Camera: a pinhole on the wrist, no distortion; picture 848 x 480 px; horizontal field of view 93.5 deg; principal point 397.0 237.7 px. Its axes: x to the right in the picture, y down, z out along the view. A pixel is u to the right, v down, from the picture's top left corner.
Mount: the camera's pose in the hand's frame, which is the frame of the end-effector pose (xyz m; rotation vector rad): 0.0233 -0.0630 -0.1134 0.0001 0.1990 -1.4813
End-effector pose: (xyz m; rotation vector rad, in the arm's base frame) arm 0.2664 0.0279 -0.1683 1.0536 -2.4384 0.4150
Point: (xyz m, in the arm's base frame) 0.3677 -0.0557 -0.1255
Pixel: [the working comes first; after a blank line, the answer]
In the camera's frame: 0.0587 -0.0290 0.0906

655.3 110.1
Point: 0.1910 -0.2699 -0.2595
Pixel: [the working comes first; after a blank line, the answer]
In the camera's frame: 0.0354 0.1066 0.3665

435.6 353.7
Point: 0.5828 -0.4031 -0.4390
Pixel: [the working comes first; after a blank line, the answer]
In the camera's frame: 0.3611 -0.1852 0.4770

699.0 82.8
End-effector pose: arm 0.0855 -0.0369 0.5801 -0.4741 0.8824 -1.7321
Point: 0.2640 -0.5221 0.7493
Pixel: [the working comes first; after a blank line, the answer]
In the camera's frame: -0.1564 0.2968 0.5279

278.8 461.9
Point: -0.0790 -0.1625 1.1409
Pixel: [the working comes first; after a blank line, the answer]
In the camera's frame: 0.3964 -0.0037 0.4620

739.3 234.5
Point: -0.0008 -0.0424 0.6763
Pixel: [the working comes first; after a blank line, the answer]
In the camera's frame: 0.0478 -0.0199 0.1235

551.3 173.4
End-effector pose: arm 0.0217 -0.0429 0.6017 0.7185 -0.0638 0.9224
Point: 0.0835 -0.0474 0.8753
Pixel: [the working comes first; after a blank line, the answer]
In the camera's frame: -0.1979 0.0785 0.3301

157.8 332.5
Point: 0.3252 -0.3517 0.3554
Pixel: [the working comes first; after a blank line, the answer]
In the camera's frame: 0.3774 -0.1972 0.2107

outside the picture
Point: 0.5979 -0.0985 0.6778
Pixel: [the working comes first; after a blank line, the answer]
In the camera's frame: 0.3219 0.2425 0.4252

699.0 465.2
